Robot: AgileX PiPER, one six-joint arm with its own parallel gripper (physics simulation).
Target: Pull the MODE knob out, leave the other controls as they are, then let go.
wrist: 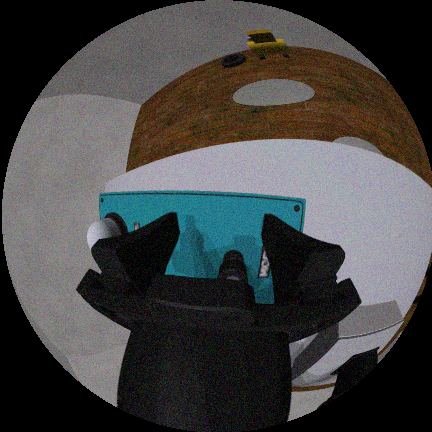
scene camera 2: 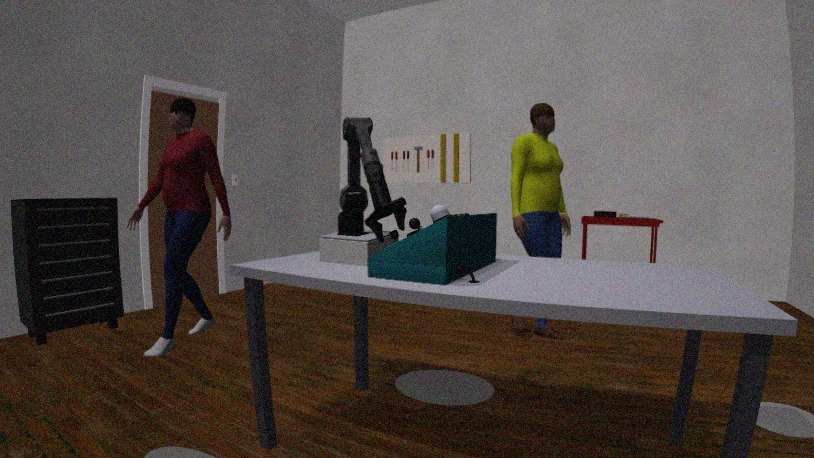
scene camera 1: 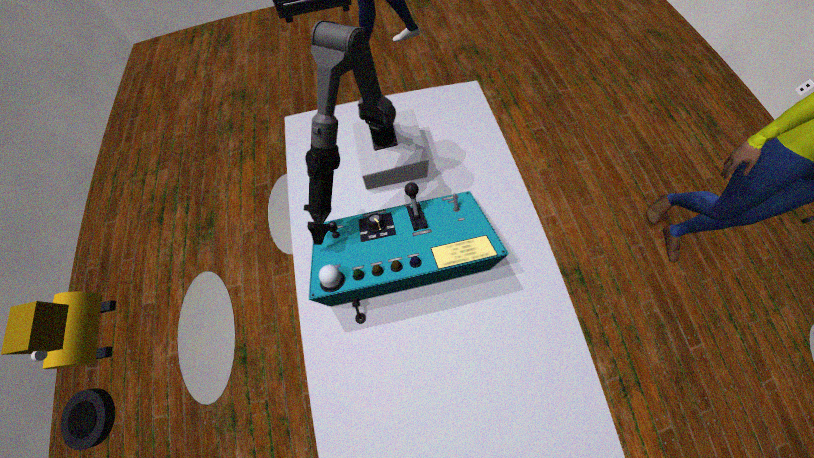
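A teal control panel (scene camera 1: 398, 247) (scene camera 2: 407, 254) (wrist: 220, 200) stands on the white table. A small black knob (scene camera 1: 334, 230) (scene camera 2: 393, 234) (wrist: 233, 262) sticks out near its left end; I take it for the MODE knob, but its label (wrist: 264, 263) is unreadable. My gripper (scene camera 1: 318, 232) (scene camera 2: 390, 231) (wrist: 219, 223) is open, with its fingers spread on either side of the knob. In the wrist view the knob stands between the fingers, nearer the right one, and the gripper's palm hides its lower part. Any contact is not clear.
The panel also bears a white dome (scene camera 1: 330, 276) (scene camera 2: 440, 213) (wrist: 101, 234), a rotary selector (scene camera 1: 374, 220), a ball-topped lever (scene camera 1: 411, 190) (scene camera 2: 414, 223), a toggle (scene camera 1: 455, 203) and several coloured buttons. A small crank (scene camera 1: 359, 316) (scene camera 2: 473, 277) sticks out of its front.
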